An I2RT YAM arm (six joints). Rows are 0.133 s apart.
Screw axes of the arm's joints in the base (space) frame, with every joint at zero. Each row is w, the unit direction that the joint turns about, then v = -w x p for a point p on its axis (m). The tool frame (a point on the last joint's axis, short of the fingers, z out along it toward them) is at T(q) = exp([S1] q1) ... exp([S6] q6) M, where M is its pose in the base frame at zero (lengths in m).
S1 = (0, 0, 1, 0, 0, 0)
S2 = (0, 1, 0, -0.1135, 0, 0.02)
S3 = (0, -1, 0, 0.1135, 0, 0.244)
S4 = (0, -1, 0, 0.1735, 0, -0.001)
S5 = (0, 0, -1, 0, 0.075, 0)
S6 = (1, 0, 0, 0, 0.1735, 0)
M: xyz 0.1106 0 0.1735 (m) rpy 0 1.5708 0 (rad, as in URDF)
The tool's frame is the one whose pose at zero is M.
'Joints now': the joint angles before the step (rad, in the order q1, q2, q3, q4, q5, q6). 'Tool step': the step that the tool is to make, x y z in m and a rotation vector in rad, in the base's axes. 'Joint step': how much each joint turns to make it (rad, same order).
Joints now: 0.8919, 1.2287, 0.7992, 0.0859, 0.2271, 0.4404
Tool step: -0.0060, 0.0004, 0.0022, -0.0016, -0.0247, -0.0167
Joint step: 0.0232, -0.0168, -0.0087, 0.0075, 0.0444, -0.0063
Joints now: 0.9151, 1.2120, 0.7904, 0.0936, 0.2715, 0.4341
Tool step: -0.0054, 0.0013, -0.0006, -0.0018, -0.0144, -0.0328
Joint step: 0.0257, -0.0079, -0.0102, 0.0074, 0.0595, 0.0071
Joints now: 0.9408, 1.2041, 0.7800, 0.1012, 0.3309, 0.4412
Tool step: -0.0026, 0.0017, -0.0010, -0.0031, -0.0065, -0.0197
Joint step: 0.0156, 0.0013, -0.0036, 0.0046, 0.0357, 0.0048
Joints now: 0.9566, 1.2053, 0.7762, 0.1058, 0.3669, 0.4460
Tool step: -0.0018, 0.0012, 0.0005, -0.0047, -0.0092, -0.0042
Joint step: 0.0099, -0.0004, 0.0000, 0.0030, 0.0166, -0.0057
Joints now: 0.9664, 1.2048, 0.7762, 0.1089, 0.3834, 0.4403
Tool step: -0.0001, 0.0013, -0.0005, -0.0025, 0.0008, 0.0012
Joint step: 0.0032, 0.0049, 0.0020, 0.0004, 0.0022, -0.0001
